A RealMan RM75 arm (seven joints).
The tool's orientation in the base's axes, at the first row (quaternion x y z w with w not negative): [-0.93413, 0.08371, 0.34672, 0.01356]
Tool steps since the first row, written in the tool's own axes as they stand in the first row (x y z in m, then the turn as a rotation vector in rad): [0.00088, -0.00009, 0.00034, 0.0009, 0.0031, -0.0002]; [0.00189, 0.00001, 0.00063, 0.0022, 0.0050, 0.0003]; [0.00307, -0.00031, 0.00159, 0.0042, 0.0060, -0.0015]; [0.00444, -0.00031, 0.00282, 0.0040, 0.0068, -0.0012]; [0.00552, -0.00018, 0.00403, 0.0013, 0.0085, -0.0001]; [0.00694, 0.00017, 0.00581, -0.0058, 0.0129, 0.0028]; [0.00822, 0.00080, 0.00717, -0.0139, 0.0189, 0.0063]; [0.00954, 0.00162, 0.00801, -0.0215, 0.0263, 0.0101]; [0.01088, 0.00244, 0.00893, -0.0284, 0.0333, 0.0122]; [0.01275, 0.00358, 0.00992, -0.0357, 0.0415, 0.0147]
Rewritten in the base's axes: [0.00045, -0.00001, -0.00083, 0.0003, -0.0032, -0.0003]; [0.00100, -0.00024, -0.00171, 0.0006, -0.0052, -0.0015]; [0.00131, -0.00001, -0.00321, 0.0031, -0.0067, -0.0014]; [0.00154, -0.00011, -0.00504, 0.0026, -0.0074, -0.0015]; [0.00154, -0.00030, -0.00665, -0.0004, -0.0086, -0.0005]; [0.00140, -0.00070, -0.00892, -0.0083, -0.0116, 0.0021]; [0.00137, -0.00140, -0.01076, -0.0176, -0.0161, 0.0049]; [0.00167, -0.00233, -0.01223, -0.0269, -0.0219, 0.0072]; [0.00194, -0.00326, -0.01377, -0.0346, -0.0276, 0.0103]; [0.00251, -0.00458, -0.01570, -0.0430, -0.0344, 0.0134]
